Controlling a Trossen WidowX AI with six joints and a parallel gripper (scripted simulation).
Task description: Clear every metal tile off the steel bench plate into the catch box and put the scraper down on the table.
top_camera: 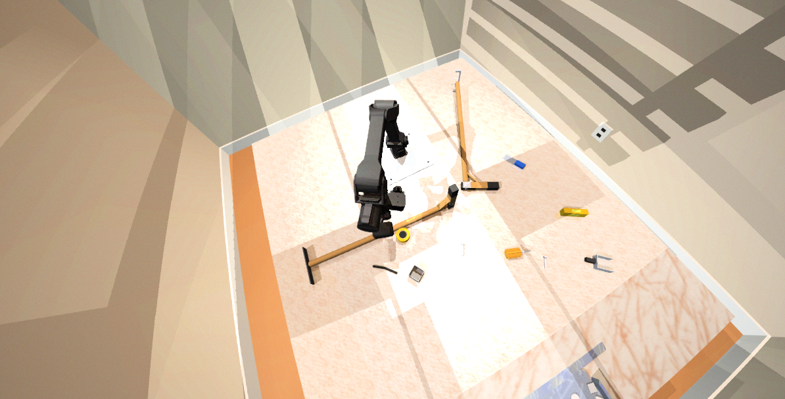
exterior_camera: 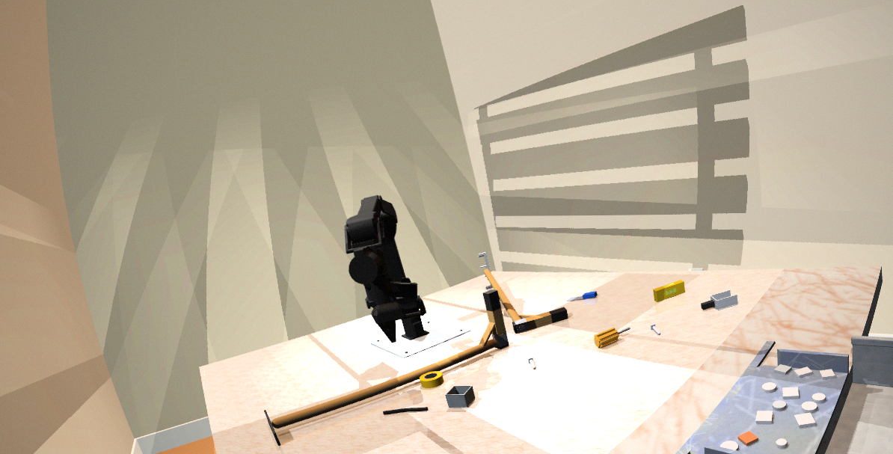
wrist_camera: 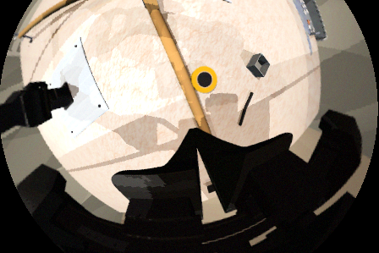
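Now: gripper tip 4 cm above the long scraper, 3 cm to the left of it and 2 cm short of it. Round my gripper tip: grey box (20 cm ahead, 10 cm below, 3 cm to the left); then yellow tape roll (10 cm below, 6 cm ahead, 4 cm to the left); then black strip (14 cm ahead, 10 cm below, 7 cm to the right).
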